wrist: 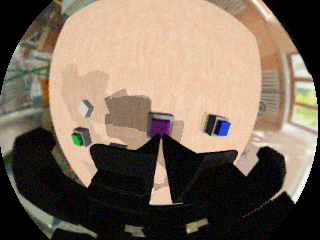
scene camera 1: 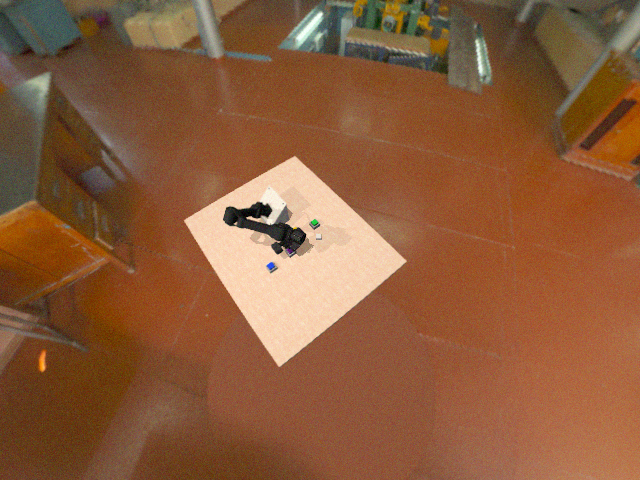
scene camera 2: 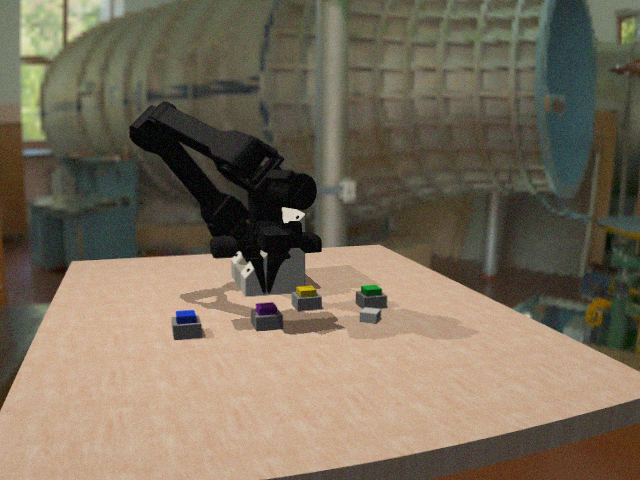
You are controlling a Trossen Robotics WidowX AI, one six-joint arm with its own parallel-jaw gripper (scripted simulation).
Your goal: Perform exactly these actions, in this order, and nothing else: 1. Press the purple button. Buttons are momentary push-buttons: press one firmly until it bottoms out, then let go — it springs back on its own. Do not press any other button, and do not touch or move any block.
Labels:
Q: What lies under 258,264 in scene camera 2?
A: My gripper.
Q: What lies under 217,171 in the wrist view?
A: My gripper.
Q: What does my gripper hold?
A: Nothing.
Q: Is my gripper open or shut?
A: Shut.

